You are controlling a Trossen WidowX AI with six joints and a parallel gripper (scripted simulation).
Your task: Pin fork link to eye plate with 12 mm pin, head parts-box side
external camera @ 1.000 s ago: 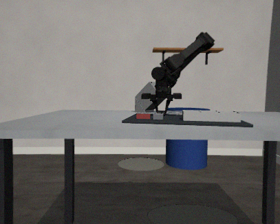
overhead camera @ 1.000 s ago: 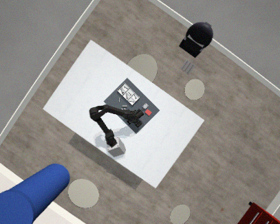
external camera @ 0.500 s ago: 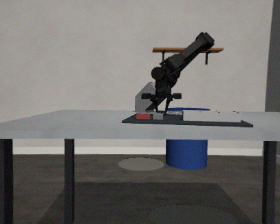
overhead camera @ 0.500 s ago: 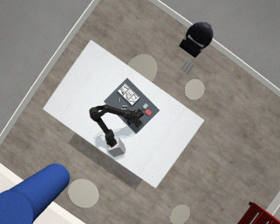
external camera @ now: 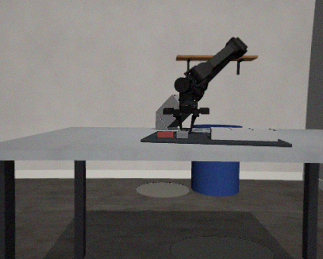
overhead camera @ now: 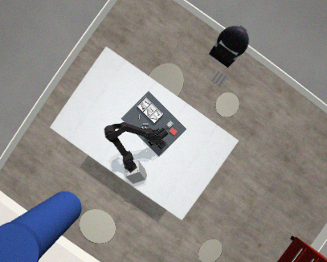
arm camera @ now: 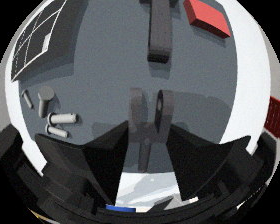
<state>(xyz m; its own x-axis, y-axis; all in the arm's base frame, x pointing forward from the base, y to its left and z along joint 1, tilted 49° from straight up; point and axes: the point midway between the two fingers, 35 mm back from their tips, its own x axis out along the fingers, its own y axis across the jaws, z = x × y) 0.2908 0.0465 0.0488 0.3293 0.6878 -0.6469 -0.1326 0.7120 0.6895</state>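
Right now the fork link is 30 mm below my hand. From my hand the other things lie so: grey pin (100 mm to the left, 30 mm below, 10 mm behind); dark mat (110 mm to the left, 60 mm ahead, 50 mm below); eye plate (80 mm ahead, 30 mm below, 10 mm to the left).
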